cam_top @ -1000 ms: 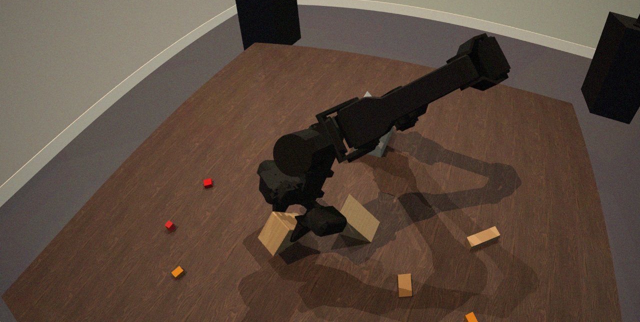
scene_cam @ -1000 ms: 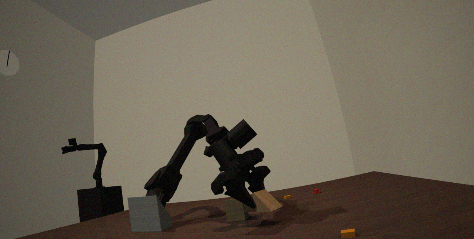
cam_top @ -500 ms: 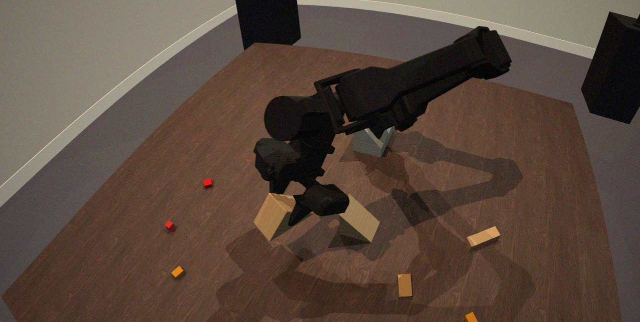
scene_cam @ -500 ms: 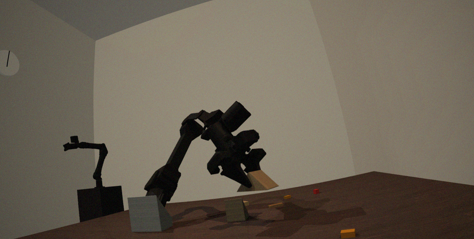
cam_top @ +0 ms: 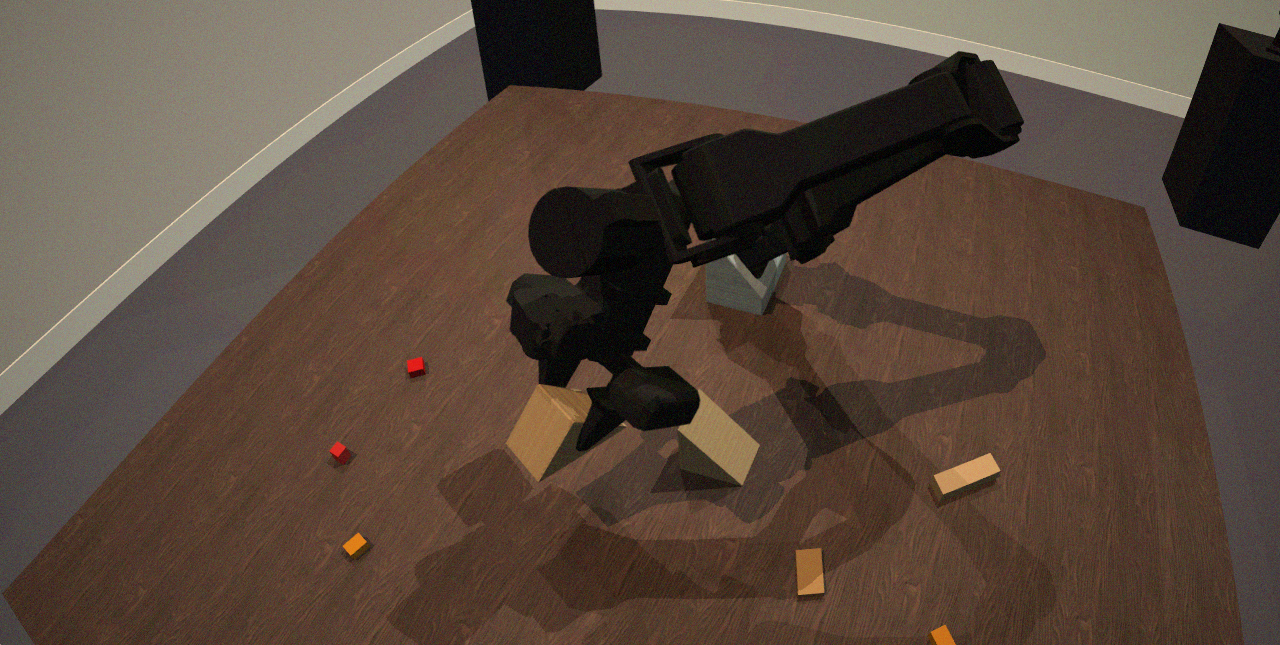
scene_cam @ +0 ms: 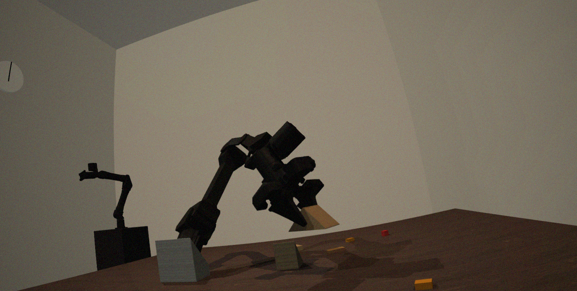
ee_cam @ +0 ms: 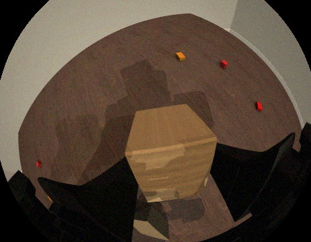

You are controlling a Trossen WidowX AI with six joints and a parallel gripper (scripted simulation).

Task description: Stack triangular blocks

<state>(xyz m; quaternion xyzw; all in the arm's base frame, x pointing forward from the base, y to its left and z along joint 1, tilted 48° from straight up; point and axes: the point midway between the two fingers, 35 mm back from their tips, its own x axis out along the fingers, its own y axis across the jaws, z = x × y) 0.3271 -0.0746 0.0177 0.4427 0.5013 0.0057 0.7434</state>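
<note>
My gripper tip is 90 mm past the tan wooden triangular block, 90 mm to the right of it and 90 mm above it. Round my gripper tip: tan plank 140 mm behind, 360 mm to the left, 100 mm below; tan triangular block 10 mm above.
</note>
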